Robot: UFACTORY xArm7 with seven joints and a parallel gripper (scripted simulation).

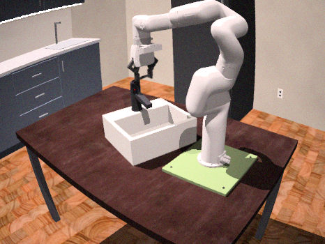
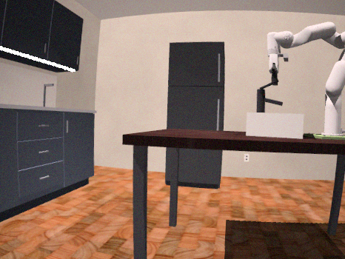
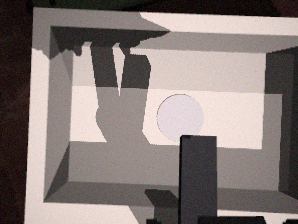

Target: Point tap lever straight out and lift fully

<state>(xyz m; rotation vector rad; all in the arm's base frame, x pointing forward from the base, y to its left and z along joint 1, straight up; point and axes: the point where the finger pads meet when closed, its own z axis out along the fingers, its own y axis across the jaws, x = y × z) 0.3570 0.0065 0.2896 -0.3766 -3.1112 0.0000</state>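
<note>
Now: hand 30 mm short of the lever, 20 mm above it and 10 mm to the left of it. From my hand the other things lie so: white sink basin (270 mm below, 40 mm behind, 20 mm to the left); then black mixer tap (70 mm below, 50 mm ahead, 10 mm to the right).
</note>
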